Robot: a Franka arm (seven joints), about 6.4 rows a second.
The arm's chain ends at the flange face. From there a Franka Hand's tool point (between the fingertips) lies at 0.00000 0.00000 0.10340 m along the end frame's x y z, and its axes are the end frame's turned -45 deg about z.
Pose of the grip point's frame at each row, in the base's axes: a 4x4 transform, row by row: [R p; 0 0 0 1], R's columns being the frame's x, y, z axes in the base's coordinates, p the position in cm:
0.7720 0.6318 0.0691 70.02; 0.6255 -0.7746 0.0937 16.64; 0.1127 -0.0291 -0.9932 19.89; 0 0 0 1
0.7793 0.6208 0.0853 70.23; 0.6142 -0.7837 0.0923 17.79; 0.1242 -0.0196 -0.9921 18.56; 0 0 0 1
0.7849 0.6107 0.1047 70.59; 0.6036 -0.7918 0.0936 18.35; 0.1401 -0.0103 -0.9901 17.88; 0 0 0 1
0.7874 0.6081 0.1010 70.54; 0.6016 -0.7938 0.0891 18.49; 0.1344 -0.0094 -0.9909 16.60; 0 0 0 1
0.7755 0.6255 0.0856 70.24; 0.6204 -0.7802 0.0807 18.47; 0.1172 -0.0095 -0.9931 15.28; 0 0 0 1
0.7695 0.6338 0.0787 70.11; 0.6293 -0.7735 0.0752 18.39; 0.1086 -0.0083 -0.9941 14.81; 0 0 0 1
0.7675 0.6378 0.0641 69.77; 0.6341 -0.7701 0.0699 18.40; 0.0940 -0.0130 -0.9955 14.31; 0 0 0 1
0.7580 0.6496 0.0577 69.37; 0.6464 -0.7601 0.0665 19.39; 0.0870 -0.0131 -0.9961 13.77; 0 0 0 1
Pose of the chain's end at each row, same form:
0.9926 -0.0991 0.0691 69.31; -0.1054 -0.9900 0.0937 15.67; 0.0591 -0.1003 -0.9932 30.16; 0 0 0 1
0.9900 -0.1121 0.0853 69.35; -0.1199 -0.9885 0.0923 16.84; 0.0740 -0.1017 -0.9921 28.82; 0 0 0 1
0.9868 -0.1232 0.1047 69.51; -0.1331 -0.9867 0.0936 17.38; 0.0918 -0.1063 -0.9901 28.12; 0 0 0 1
0.9868 -0.1268 0.1010 69.50; -0.1359 -0.9867 0.0891 17.57; 0.0884 -0.1017 -0.9909 26.85; 0 0 0 1
0.9907 -0.1061 0.0856 69.35; -0.1130 -0.9904 0.0807 17.64; 0.0762 -0.0896 -0.9931 25.55; 0 0 0 1
0.9923 -0.0960 0.0787 69.30; -0.1020 -0.9919 0.0752 17.61; 0.0709 -0.0827 -0.9941 25.09; 0 0 0 1
0.9937 -0.0917 0.0641 69.11; -0.0962 -0.9929 0.0699 17.68; 0.0573 -0.0757 -0.9955 24.60; 0 0 0 1
0.9953 -0.0767 0.0577 68.77; -0.0804 -0.9945 0.0665 18.70; 0.0523 -0.0708 -0.9961 24.07; 0 0 0 1

